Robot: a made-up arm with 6 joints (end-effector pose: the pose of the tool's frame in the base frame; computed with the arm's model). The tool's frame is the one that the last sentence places.
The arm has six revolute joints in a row. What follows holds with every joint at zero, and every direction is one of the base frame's. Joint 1 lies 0.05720 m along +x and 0.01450 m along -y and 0.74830 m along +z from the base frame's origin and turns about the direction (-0.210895, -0.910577, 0.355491). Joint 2 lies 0.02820 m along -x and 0.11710 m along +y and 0.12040 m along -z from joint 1 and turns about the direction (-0.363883, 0.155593, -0.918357). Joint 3 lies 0.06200 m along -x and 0.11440 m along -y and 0.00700 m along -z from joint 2 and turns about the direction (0.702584, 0.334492, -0.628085). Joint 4 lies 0.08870 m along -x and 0.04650 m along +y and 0.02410 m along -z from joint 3 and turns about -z. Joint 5 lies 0.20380 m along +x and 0.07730 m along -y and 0.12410 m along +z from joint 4 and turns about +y. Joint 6 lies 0.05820 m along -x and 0.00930 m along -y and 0.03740 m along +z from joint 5 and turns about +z. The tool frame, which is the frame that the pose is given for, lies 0.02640 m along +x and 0.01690 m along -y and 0.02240 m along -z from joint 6; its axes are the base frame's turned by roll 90.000, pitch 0.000 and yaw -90.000 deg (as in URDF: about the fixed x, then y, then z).
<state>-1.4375 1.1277 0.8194 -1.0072 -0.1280 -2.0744</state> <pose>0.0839 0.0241 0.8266 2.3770 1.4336 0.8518</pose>
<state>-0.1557 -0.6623 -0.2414 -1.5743 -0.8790 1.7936</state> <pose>-0.1382 0.1132 0.6814 -1.3039 -1.1024 -2.4575</pose>
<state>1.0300 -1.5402 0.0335 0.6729 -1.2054 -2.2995</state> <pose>0.3252 0.0771 0.7670 -1.6899 0.0655 2.2887</pose>
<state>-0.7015 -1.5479 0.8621 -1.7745 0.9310 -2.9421</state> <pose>0.1776 -0.0300 0.7893 0.6527 -0.8912 -1.9008</pose>
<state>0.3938 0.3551 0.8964 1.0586 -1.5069 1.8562</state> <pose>-0.1518 -0.0968 0.5683 0.4227 -1.5002 -0.5390</pose>
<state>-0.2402 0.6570 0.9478 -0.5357 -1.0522 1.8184</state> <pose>-0.0013 -0.0283 0.7149 1.2973 -1.1457 0.0019</pose>
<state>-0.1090 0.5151 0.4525 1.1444 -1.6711 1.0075</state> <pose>-0.2423 -0.0298 0.7410 -0.3499 -1.8956 -0.3001</pose>
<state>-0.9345 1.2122 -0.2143 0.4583 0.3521 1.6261</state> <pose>0.0686 0.0945 0.8994 0.2440 -0.1116 -1.9019</pose>
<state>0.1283 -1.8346 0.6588 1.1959 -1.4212 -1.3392</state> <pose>0.2964 -0.0448 0.4762 -1.0309 1.3736 2.1321</pose>
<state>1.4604 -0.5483 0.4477 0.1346 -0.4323 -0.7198</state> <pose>0.2028 -0.0714 0.8247 2.6498 -1.4256 -0.5698</pose>
